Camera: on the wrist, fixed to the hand. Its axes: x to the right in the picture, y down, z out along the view.
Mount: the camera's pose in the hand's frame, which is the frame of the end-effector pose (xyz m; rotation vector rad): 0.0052 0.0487 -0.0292 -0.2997 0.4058 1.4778
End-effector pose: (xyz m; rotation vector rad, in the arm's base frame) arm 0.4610 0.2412 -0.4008 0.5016 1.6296 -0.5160
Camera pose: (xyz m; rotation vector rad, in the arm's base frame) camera 0.4661 0.2978 -0.4050 1.4184 1.2230 0.9569
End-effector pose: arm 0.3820 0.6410 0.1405 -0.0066 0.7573 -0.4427
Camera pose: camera 0.3847 0.6876 0.1078 0.3513 1.0110 1.1053
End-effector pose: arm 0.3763 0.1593 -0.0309 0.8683 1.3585 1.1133
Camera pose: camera 0.3419 0.1742 0.0121 1.4936 0.6245 2.6314
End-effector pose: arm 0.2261 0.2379 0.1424 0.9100 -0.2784 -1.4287
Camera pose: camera 0.2818 0.2383 0.1548 0.4664 -0.3035 0.0908
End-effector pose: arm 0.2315 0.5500 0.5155 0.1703 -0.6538 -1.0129
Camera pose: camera 0.2859 0.5670 0.5150 -0.3469 -0.1155 0.3673
